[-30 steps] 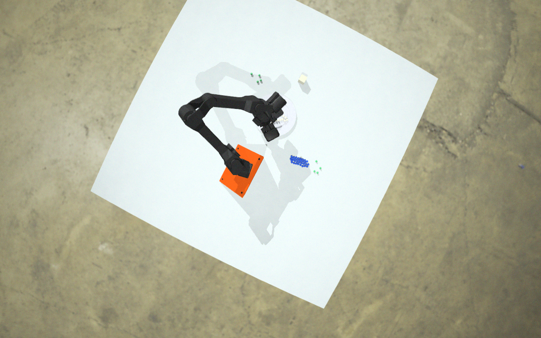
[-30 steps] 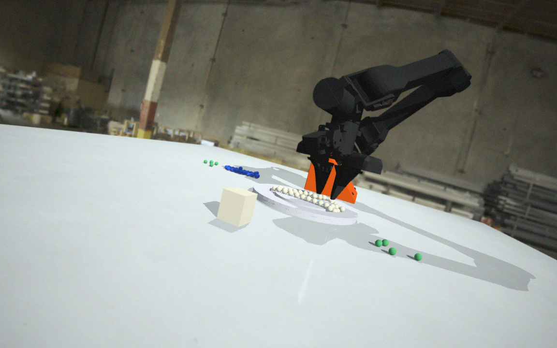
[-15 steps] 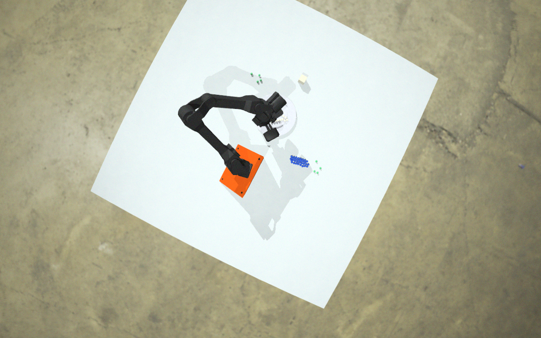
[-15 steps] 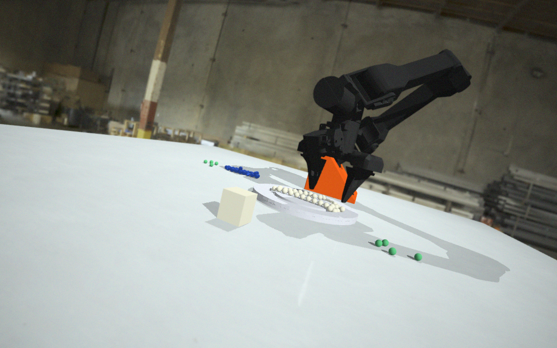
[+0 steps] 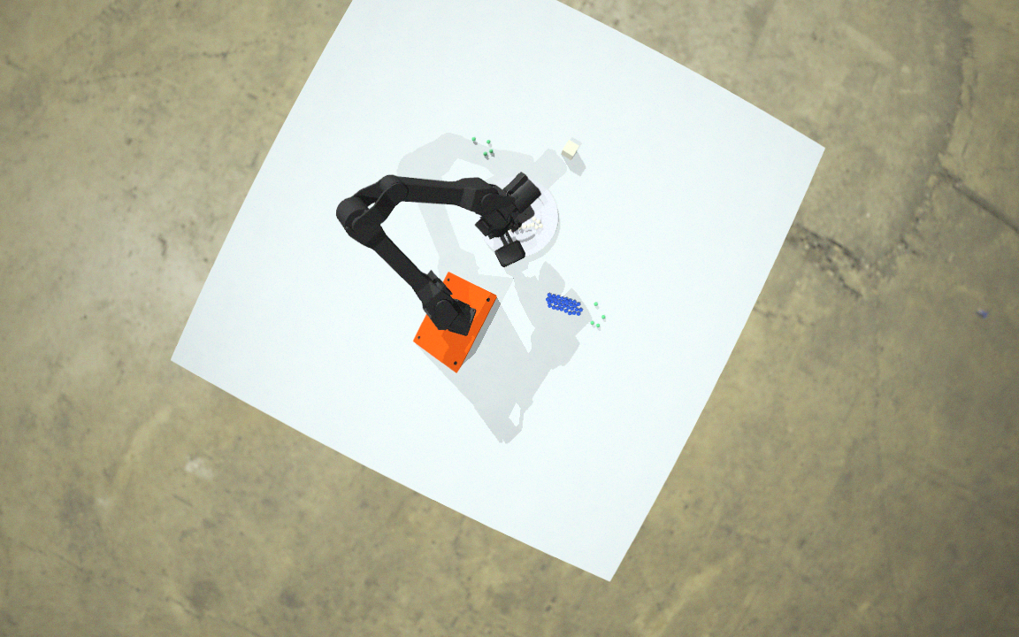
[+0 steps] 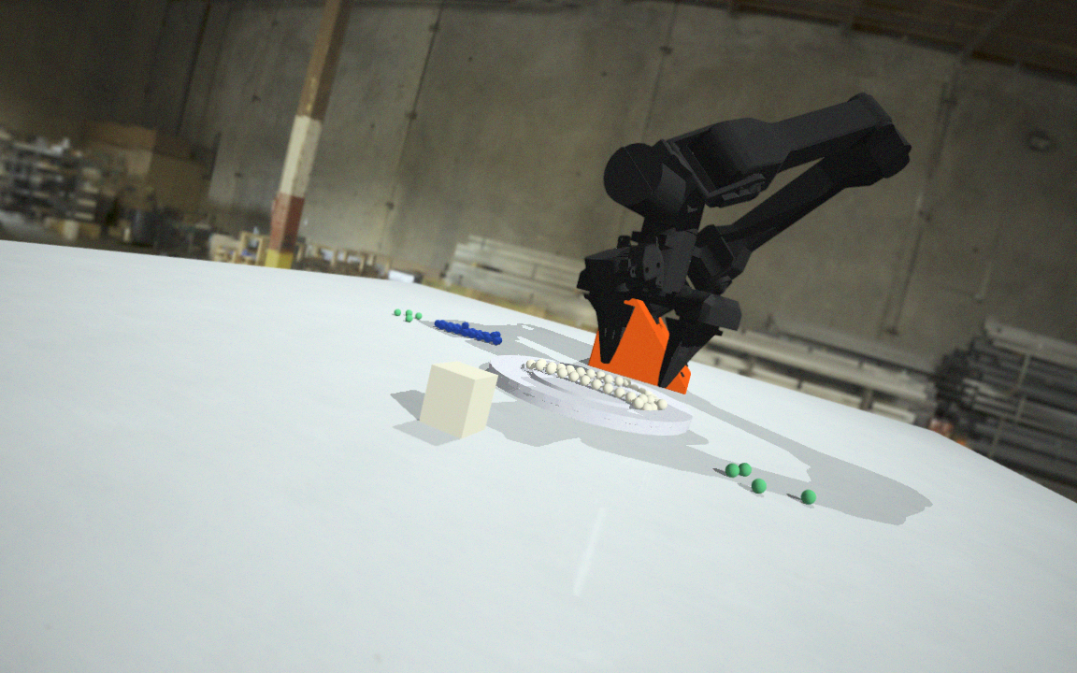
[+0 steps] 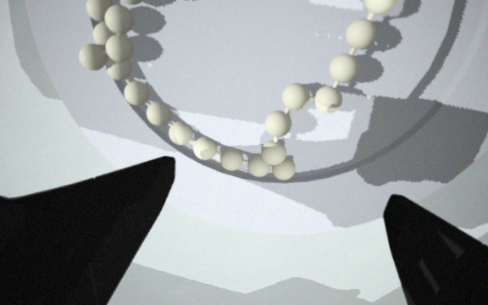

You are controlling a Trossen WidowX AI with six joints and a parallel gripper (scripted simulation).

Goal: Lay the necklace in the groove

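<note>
My gripper tip is now 50 mm short of the round bead board, 40 mm to the left of it and 20 mm above it. From my gripper tip the other things lie so: cream cube 260 mm ahead, 100 mm to the right, 10 mm below.
</note>
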